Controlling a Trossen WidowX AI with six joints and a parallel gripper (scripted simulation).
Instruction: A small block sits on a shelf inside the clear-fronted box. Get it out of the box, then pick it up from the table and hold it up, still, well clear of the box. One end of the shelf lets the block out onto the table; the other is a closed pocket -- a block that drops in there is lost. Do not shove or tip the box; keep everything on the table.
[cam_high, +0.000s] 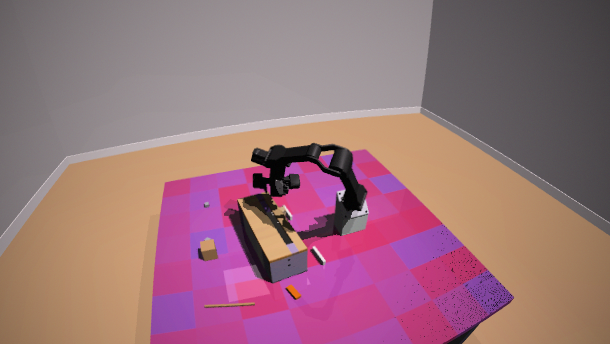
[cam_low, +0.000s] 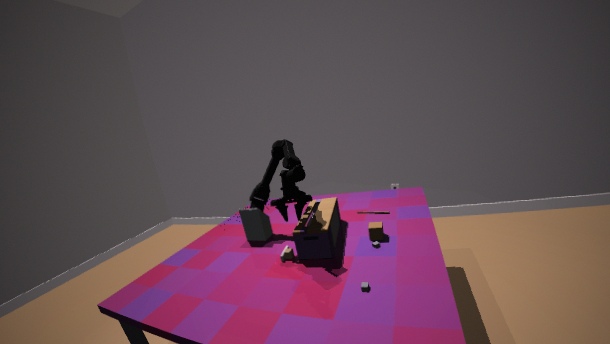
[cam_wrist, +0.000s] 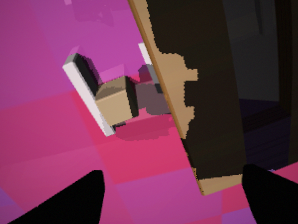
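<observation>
Right now the small tan block is 4 cm behind my gripper tip, 3 cm to the right of it and 14 cm below it. From my gripper tip the other things lie so: thin stick 33 cm ahead, 36 cm to the left, 15 cm below; then orange piece 10 cm ahead, 40 cm to the left, 15 cm below.
</observation>
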